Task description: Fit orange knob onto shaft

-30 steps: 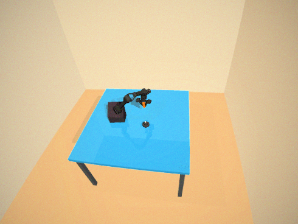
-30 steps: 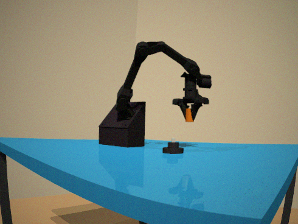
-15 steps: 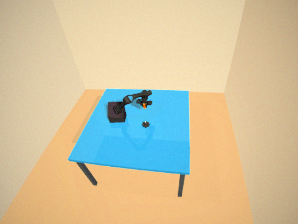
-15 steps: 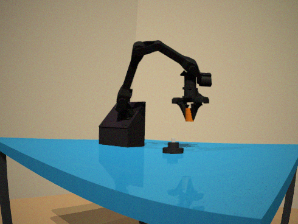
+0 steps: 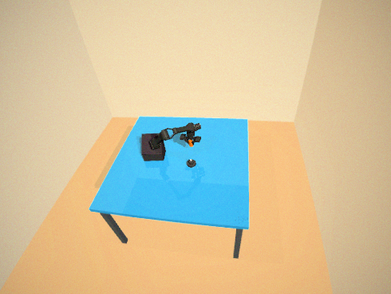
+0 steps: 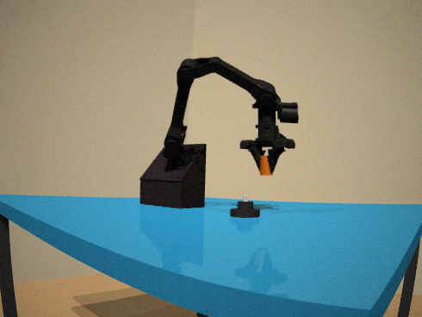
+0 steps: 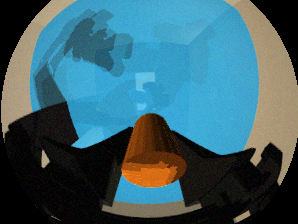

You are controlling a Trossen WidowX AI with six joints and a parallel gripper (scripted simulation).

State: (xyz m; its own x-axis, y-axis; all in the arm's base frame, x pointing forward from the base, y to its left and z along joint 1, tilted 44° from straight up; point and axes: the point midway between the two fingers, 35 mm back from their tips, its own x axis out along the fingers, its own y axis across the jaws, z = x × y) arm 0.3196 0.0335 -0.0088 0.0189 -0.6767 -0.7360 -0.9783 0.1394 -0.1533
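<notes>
The round pedestal lies 13 cm to the right of my gripper tip and 10 cm below it. Also, from my gripper tip: orange knob 3 cm above.
</notes>
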